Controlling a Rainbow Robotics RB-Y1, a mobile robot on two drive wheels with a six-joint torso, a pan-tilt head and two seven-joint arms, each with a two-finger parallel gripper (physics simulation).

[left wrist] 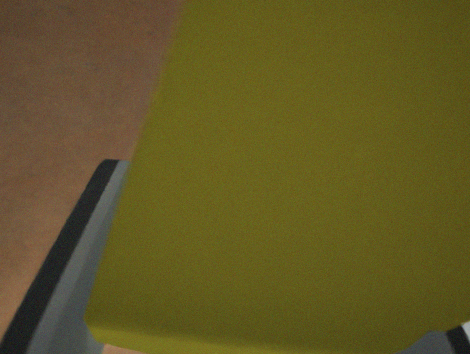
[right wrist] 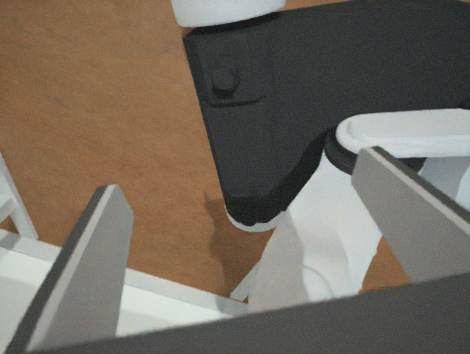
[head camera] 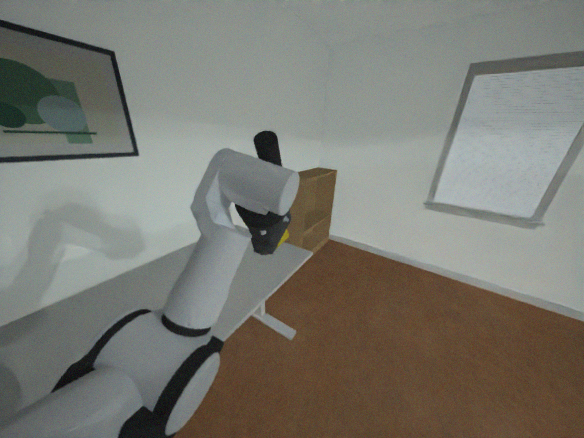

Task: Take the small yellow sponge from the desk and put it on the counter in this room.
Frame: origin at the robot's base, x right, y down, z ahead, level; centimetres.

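Seen in the pictures: left gripper, fingertip midpoint: [head camera: 276, 239]; right gripper, fingertip midpoint: [right wrist: 243, 182].
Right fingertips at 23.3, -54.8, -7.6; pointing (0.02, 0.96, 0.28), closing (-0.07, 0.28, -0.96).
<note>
A point is followed by its place in that frame, as x, y, z.
My left gripper [head camera: 274, 238] @(-8.1, -122.6, 34.9) is shut on the small yellow sponge [head camera: 283, 238] @(-6.0, -123.8, 33.4) and holds it in the air above the far end of the grey desk [head camera: 203, 278]. In the left wrist view the sponge [left wrist: 276, 182] fills nearly the whole picture, with one grey finger [left wrist: 82, 253] @(-10.7, -123.1, 30.7) at its left edge and brown floor behind. My right gripper [right wrist: 243, 182] @(23.3, -54.8, -7.6) is open and empty, its two grey fingers spread wide over the robot's own base and the brown floor.
A brown wooden shelf unit [head camera: 314, 209] @(10.6, -45.9, 273.1) stands in the room's corner behind the desk. A framed picture [head camera: 99, 104] @(-96.3, -156.2, 83.8) hangs on the left wall and a window [head camera: 477, 143] @(154.3, -146.5, 208.8) is on the right wall. Brown floor [head camera: 377, 348] @(60.8, -0.1, 99.4) stretches to the right.
</note>
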